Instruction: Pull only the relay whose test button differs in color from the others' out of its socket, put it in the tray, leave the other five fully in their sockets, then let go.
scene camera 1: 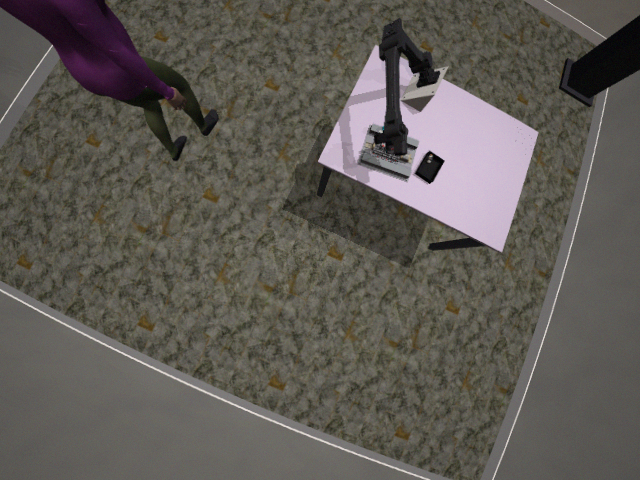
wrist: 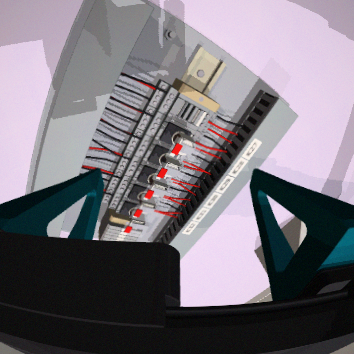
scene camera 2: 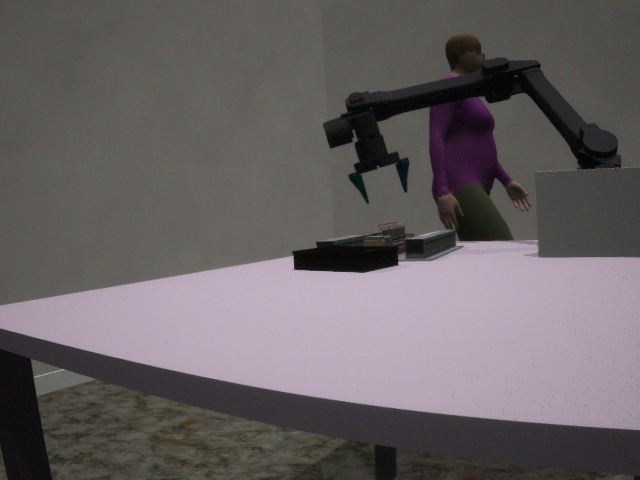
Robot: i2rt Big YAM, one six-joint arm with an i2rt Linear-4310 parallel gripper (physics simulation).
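Places are measured from the arm's base along level axes (x up, y ahead, z left), in centimetres.
Pixels of known places: gripper, fingertip midpoint: (scene camera 1: 385,143) (wrist: 176,176) (scene camera 2: 387,198); arm's base, origin of the base link: (scene camera 1: 428,80) (scene camera 2: 605,202).
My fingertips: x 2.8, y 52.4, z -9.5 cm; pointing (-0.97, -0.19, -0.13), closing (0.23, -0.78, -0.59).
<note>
For each thing: its top centre in the pictures, then the offset to it from my fingertips. "spot": a spot on its surface instead. Level surfaces: height alone.
- socket, surface spot: (wrist: 192,114) spot: dx -9.6, dy -3.0, dz -2.6 cm
- black tray, middle of its top: (scene camera 2: 345,248) (scene camera 1: 431,166) dx -9.3, dy -6.0, dz +32.0 cm
- small pale relay, middle of its top: (scene camera 1: 430,157) dx -9.8, dy -11.2, dz +30.1 cm
- slotted black duct, surface spot: (wrist: 245,125) spot: dx -10.9, dy -10.2, dz -5.2 cm
- pink table, its level: dx -12.8 cm
My gripper (scene camera 2: 386,197) (wrist: 176,176) is open and empty, raised above the grey panel (scene camera 1: 386,166) (scene camera 2: 431,244) (wrist: 95,55). In the wrist view a slanting row of several relays (wrist: 162,173) with red test buttons stands in the panel between the fingers' lines of sight. At the row's upper end a socket (wrist: 192,114) shows bare slots and no relay. The black tray (scene camera 1: 427,173) (scene camera 2: 343,259) stands beside the panel. A small pale relay (scene camera 1: 430,156) lies inside it near one end, apart from my gripper; its button color is too small to tell. Scene camera 1 has the fingers mostly hidden by the arm.
Wiring (wrist: 135,100) and a slotted black duct (wrist: 245,125) flank the relay row. The arm's pale grey base block (scene camera 1: 421,95) (scene camera 2: 586,214) stands on the pink table (scene camera 1: 475,170) (scene camera 2: 310,320). A person in purple (scene camera 1: 98,56) (scene camera 2: 467,139) stands beyond the table.
</note>
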